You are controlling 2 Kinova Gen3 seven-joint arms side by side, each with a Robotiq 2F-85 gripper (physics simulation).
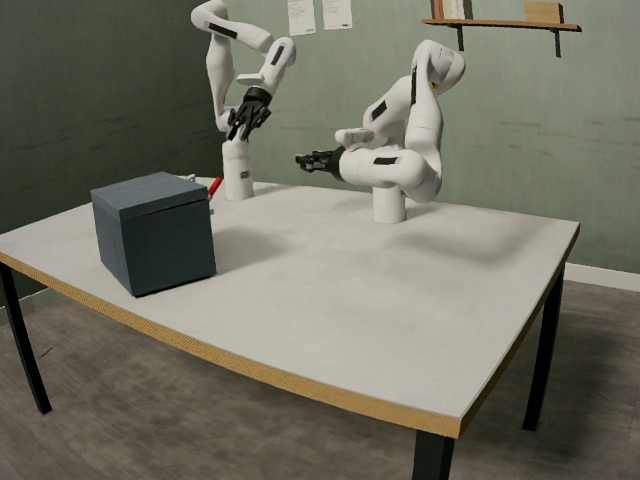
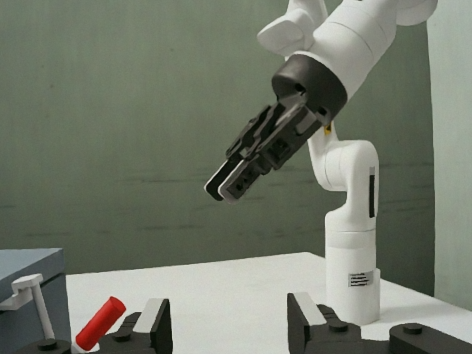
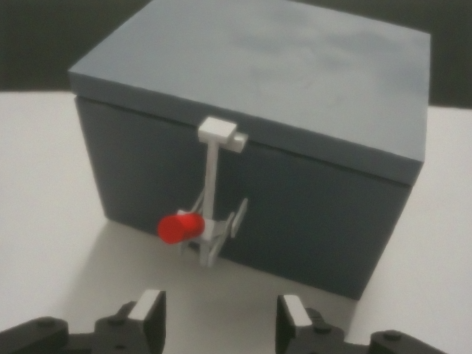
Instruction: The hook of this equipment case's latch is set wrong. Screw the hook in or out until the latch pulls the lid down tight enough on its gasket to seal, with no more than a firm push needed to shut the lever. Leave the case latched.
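Frame: origin at the left arm's base, x ahead, y left, z up, level; centimetres.
Seen in the pictures: left gripper, fingertip midpoint: (image 1: 305, 156) (image 2: 229, 322); right gripper, fingertip midpoint: (image 1: 234, 139) (image 2: 217, 197) (image 3: 220, 318); left arm's base, origin of the base link: (image 1: 389, 219); right arm's base, origin of the base link: (image 1: 239, 197) (image 2: 350, 317).
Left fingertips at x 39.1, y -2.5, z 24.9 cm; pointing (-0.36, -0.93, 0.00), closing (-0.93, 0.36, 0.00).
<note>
Offsets run from my left fingertips to a thing's middle. "pt": to the spot under its first point. Level surfaces: height alone.
The blue-grey case (image 1: 170, 248) (image 2: 56, 300) (image 3: 310, 215) stands with its lid @[pt dx +21.0, dy -27.8, dz -4.1 cm] (image 1: 155, 190) (image 3: 280, 75) on; a thin dark seam shows beneath the lid. The latch's pale hook head @[pt dx +7.5, dy -27.1, dz -3.9 cm] (image 2: 29, 281) (image 3: 217, 130) is at the lid's edge by a small block @[pt dx +7.6, dy -29.9, dz -5.3 cm] (image 3: 238, 142), on an upright rod @[dx +6.6, dy -27.9, dz -10.6 cm] (image 2: 42, 310) (image 3: 211, 180); contact is unclear. The red lever grip @[dx +1.9, dy -25.8, dz -7.9 cm] (image 1: 214, 187) (image 2: 100, 324) (image 3: 180, 228) sticks outward, tilted up. My left gripper (image 1: 298, 162) (image 2: 229, 322) is open and empty, apart from the case. My right gripper (image 1: 239, 135) (image 2: 217, 197) (image 3: 220, 318) is open and empty, facing the latch side from above.
Both arms stand on the white table @[dz -24.9 cm] (image 1: 330, 289) (image 2: 200, 295) (image 3: 30, 200), along its far side. The right arm's base (image 1: 236, 173) (image 2: 351, 280) is behind the case, and the left arm's base (image 1: 388, 206) is farther right. A wall shelf (image 1: 496, 24) hangs behind.
</note>
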